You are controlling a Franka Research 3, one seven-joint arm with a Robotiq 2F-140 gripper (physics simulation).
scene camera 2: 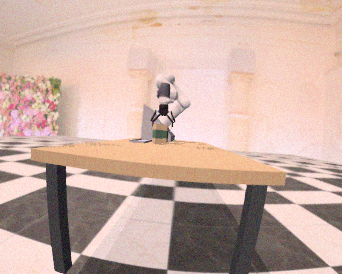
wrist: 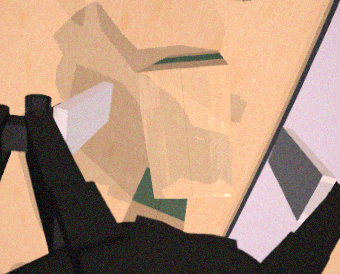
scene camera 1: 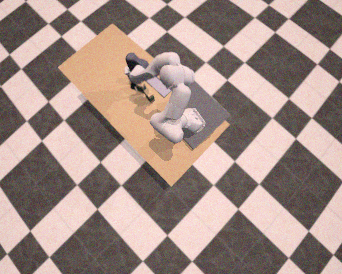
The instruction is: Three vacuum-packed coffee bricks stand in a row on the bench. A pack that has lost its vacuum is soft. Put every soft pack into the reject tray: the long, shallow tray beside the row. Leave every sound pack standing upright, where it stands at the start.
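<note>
My gripper is open and empty. In the wrist view its pads stand on either side of a coffee brick's pale tan top, seen from above, with a thin green band along the far edge. The green band and tan side of another brick show below it, partly hidden by the first top and the gripper. In scene camera 2 a tan brick with a green band stands upright below the gripper. In scene camera 1 a small dark brick shows; the others are hard to make out. Softness cannot be told.
The long, shallow lavender reject tray lies beside the row; the right finger pad overlaps it in the wrist view. A grey base plate lies under the arm on the wooden bench. A grey upright panel shows behind the brick.
</note>
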